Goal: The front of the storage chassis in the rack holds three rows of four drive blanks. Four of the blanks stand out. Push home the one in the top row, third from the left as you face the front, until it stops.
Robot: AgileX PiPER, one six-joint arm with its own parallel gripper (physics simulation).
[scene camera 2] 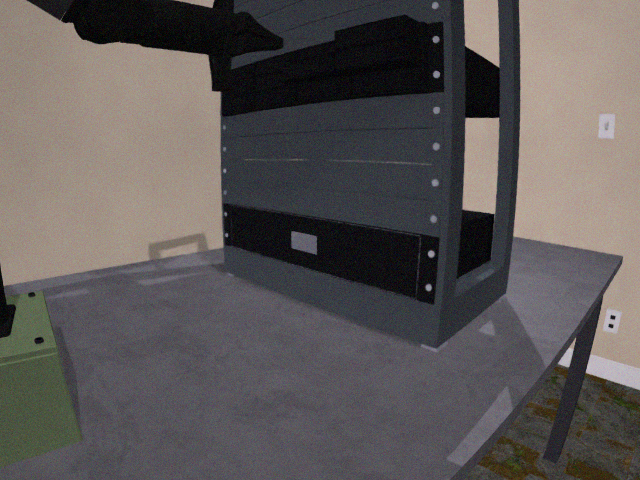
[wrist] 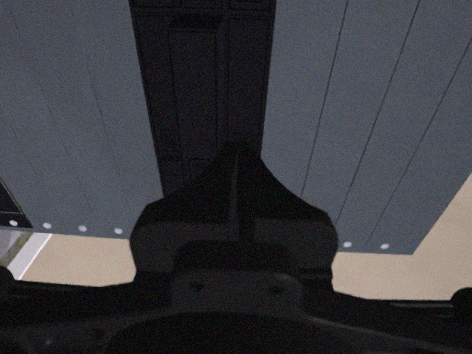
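Observation:
The black storage chassis crosses the grey rack in the scene view and runs upright in the wrist view. In the wrist view, a raised blank stands out in the middle row; beside it a top-row blank looks flatter. A raised dark block shows at the chassis's upper right in the scene view. Which blank is third from the left is not clear. My gripper is shut and empty, its tips before the chassis and over the top-row side; contact cannot be told. The fingers hide the lower part of the chassis.
The rack has grey panels above and below the chassis. A lower black unit bears a pale label. The rack stands on a grey table. A green box is at the left.

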